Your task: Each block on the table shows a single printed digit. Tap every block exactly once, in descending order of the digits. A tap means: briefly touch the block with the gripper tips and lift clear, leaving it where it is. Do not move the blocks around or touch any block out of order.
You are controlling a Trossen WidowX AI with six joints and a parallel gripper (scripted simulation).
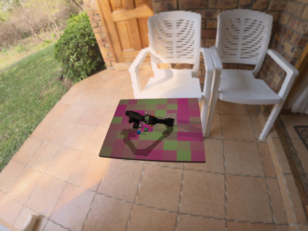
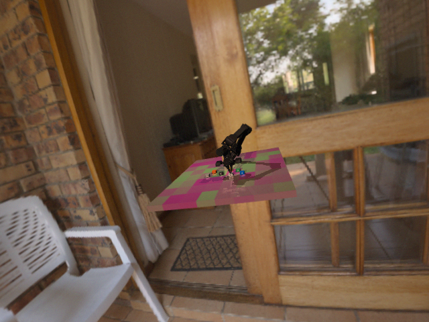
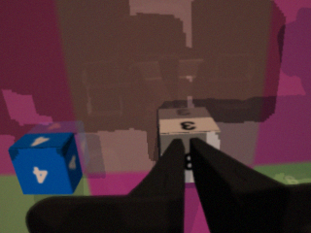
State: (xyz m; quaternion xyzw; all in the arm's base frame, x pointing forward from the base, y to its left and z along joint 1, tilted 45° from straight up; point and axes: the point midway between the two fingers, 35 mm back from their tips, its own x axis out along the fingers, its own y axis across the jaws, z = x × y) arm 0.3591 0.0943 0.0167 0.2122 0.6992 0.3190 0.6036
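Now: the white block marked 3 10 mm below my gripper tip and 10 mm behind it. Also, from my gripper tip: black block marked 8: 90 mm to the right, 60 mm behind, 10 mm below; then blue block: 80 mm to the left, 20 mm behind, 10 mm below; then green block marked 2: 100 mm behind, 40 mm to the left, 10 mm below.
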